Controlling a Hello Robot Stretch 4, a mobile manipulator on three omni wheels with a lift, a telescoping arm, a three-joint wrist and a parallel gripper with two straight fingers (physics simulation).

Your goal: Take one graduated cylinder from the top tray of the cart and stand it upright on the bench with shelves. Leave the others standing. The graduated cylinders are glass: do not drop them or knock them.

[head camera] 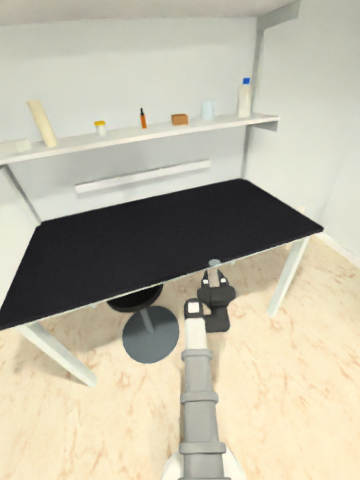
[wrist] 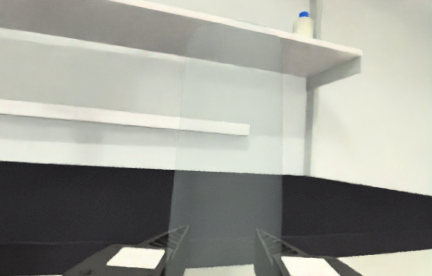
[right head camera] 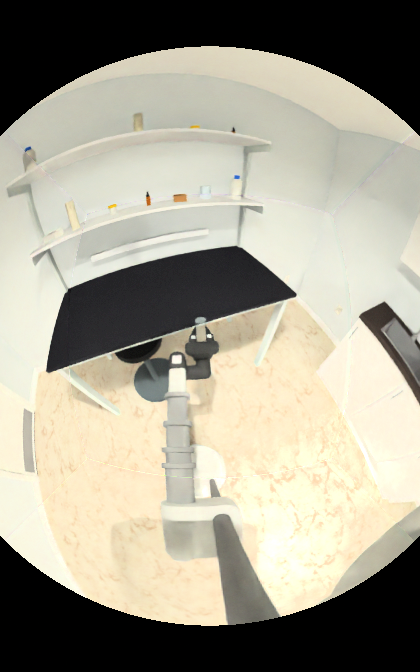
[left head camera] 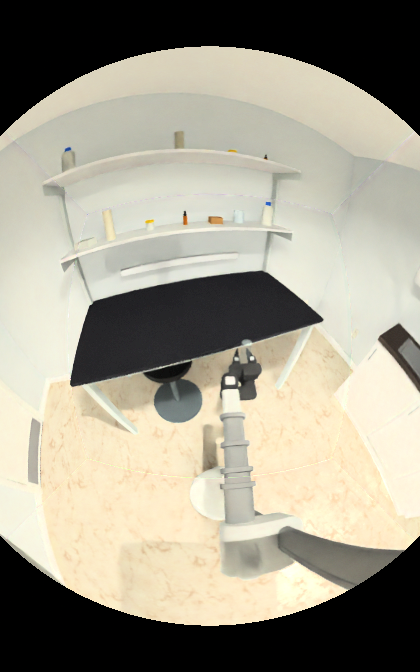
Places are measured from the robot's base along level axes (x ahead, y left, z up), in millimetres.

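Where they show: gripper, fingertip midpoint: [head camera: 212, 270] [wrist: 221, 246].
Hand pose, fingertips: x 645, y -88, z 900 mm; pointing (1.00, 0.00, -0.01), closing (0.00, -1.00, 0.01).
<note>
Things, the pixels of their top centre, and the offset from my fingertips.
- clear glass graduated cylinder at its top centre: [wrist: 241, 12] [head camera: 216, 267] 111 mm up, 82 mm back, 0 mm left
- blue-capped bottle at its top centre: [wrist: 303, 13] [head camera: 246, 77] 622 mm up, 790 mm ahead, 274 mm right
- brown block at its top centre: [head camera: 179, 115] 484 mm up, 701 mm ahead, 100 mm left
A clear glass graduated cylinder [head camera: 214, 263] [left head camera: 246, 343] [right head camera: 200, 321] [wrist: 227, 150] stands about upright between the fingers of my gripper [head camera: 213, 276] [left head camera: 244, 355] [right head camera: 201, 332] [wrist: 221, 246], which is shut on it. In the wrist view it is see-through and rises well above the fingertips; its foot is not visible. The black top of the bench with shelves [head camera: 150, 240] [left head camera: 190, 320] [right head camera: 170, 295] [wrist: 75, 200] lies just beyond. In the head view the cylinder's top overlaps the bench's front edge, right of the middle. The cart and the other cylinders do not show.
A lower shelf [head camera: 150, 133] above the bench holds a blue-capped bottle [head camera: 244, 102] [wrist: 303, 26], a brown block [head camera: 179, 119] and other items. A stool [head camera: 150, 335] stands under the bench's front edge, left of the gripper. A counter [right head camera: 372, 316] stands at the far right.
</note>
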